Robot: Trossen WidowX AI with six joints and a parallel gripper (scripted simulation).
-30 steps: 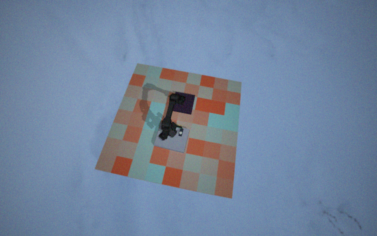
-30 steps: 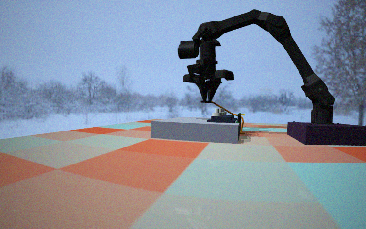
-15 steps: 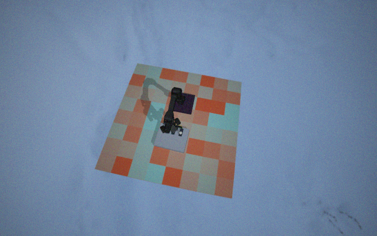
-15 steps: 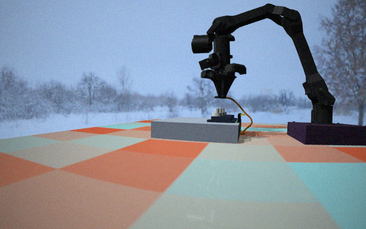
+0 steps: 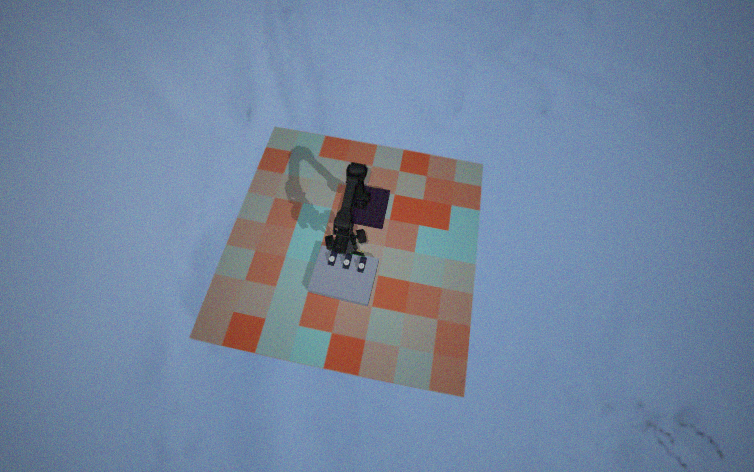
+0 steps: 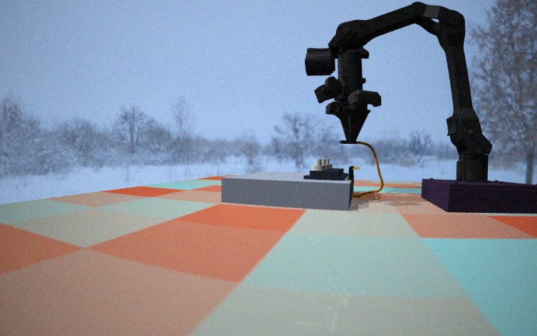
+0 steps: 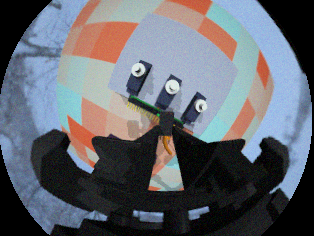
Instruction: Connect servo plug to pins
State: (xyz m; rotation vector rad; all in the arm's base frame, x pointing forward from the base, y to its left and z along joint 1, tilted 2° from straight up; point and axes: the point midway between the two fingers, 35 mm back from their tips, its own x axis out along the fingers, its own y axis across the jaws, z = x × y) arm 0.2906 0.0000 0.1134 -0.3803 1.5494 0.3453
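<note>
Now: gripper tip 1 cm to the right of the green band and 5 cm above it. Round my gripper tip: grey holder 16 cm ahead, 2 cm to the left, 10 cm below.
</note>
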